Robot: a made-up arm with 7 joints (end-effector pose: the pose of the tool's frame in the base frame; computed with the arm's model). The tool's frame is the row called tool. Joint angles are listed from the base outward.
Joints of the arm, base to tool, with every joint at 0 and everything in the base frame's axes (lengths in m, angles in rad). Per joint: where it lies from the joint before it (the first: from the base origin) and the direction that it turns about. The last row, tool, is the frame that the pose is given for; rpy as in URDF.
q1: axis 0 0 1 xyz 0 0 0.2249
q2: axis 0 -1 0 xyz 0 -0.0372 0.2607
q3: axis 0 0 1 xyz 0 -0.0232 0.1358
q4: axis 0 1 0 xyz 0.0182 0.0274 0.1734
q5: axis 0 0 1 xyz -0.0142 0.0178 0.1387
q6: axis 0 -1 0 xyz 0 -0.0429 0.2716
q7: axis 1 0 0 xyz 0.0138 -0.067 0.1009
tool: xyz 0 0 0 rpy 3.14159 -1.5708 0
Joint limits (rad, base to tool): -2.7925..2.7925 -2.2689..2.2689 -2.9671..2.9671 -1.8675..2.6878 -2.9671..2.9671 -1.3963..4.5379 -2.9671..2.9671
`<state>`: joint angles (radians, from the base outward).
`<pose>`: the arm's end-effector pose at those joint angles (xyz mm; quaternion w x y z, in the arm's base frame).
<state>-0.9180 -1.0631 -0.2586 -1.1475 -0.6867 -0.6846 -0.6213</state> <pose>99.2 -186.7 1102.8 0.5024 0.7372 -0.4237 0.1569</pose>
Working (the frame after each row of the table, in the pose's form):
after q1: 0.0 0.0 224.9 0.8965 0.0000 0.0000 -0.4431
after q2: -29.6 -22.6 485.6 0.7728 0.2246 0.4544 -0.3819
after q3: 24.1 -131.0 551.6 0.7171 0.1641 0.4796 -0.4784
after q4: 140.8 -247.6 614.4 0.8626 -0.1218 0.0135 -0.4908
after q5: 168.2 -199.5 743.6 0.6470 -0.1193 -0.0283 -0.7526
after q6: 165.0 -139.1 1011.8 0.6189 0.1402 0.1905 -0.7490
after q7: 99.2 -186.7 1102.8 0.6322 -0.0557 0.4104 -0.6549

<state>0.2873 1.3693 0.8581 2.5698 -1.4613 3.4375 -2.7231</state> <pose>-121.8 140.0 680.5 0.3007 -0.8900 -0.2292 0.2549</pose>
Working (the frame after each row of the table, in the pose's form):
after q1: 0.0 0.0 224.9 0.9897 0.0000 0.0000 0.1432
after q2: 10.5 -35.7 485.6 0.7667 0.0905 -0.6259 0.1109
after q3: -110.5 -95.6 512.8 0.6510 -0.1780 -0.6068 0.4198
after q4: -284.1 -113.9 538.8 0.7658 -0.4530 0.4535 -0.0524
after q5: -195.3 -6.9 559.6 0.5353 -0.6400 0.0354 -0.5501
after q6: -17.1 186.8 639.1 0.0439 0.4498 0.5347 -0.7141
after q7: -121.8 140.0 680.5 0.4491 0.0505 0.8096 0.3747

